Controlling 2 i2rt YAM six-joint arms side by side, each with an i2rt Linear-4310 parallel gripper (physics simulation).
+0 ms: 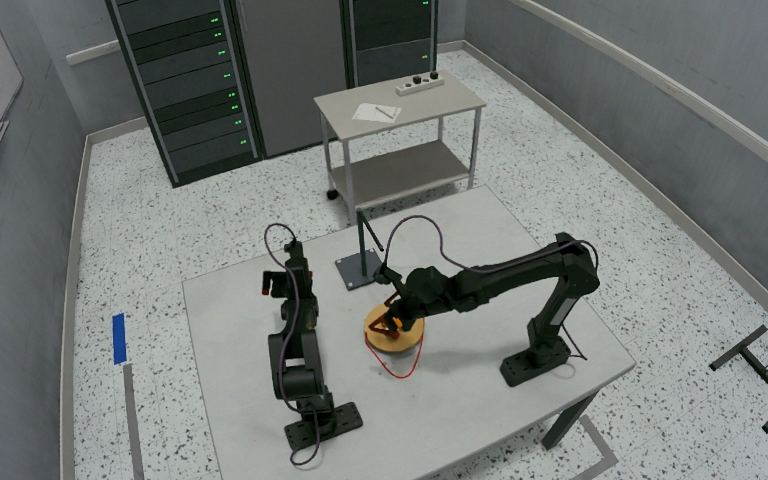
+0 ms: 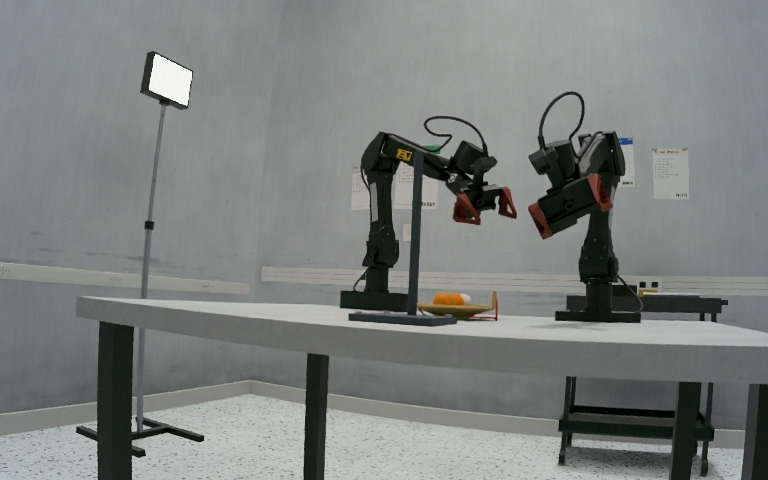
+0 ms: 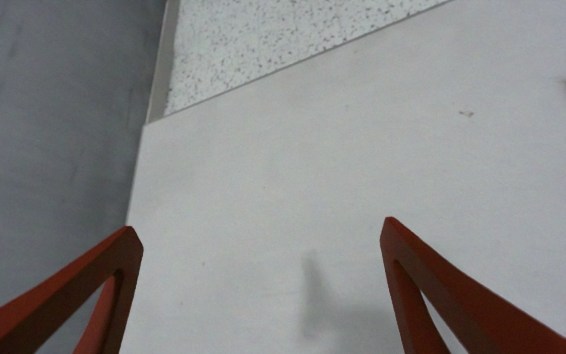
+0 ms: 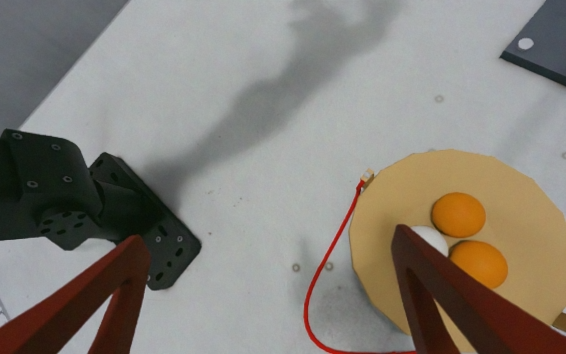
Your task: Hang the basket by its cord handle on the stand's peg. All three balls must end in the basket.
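Observation:
A shallow tan basket sits on the table. Its red cord handle droops over one side onto the table. Two orange balls and a white ball lie in the basket. The dark stand is upright beside it, its peg slanting from the post top. My right gripper is open above the basket. My left gripper is open, high above the table.
The stand's flat base plate lies near the basket. The left arm's mount and the right arm's mount stand on the table. A cart stands beyond the table.

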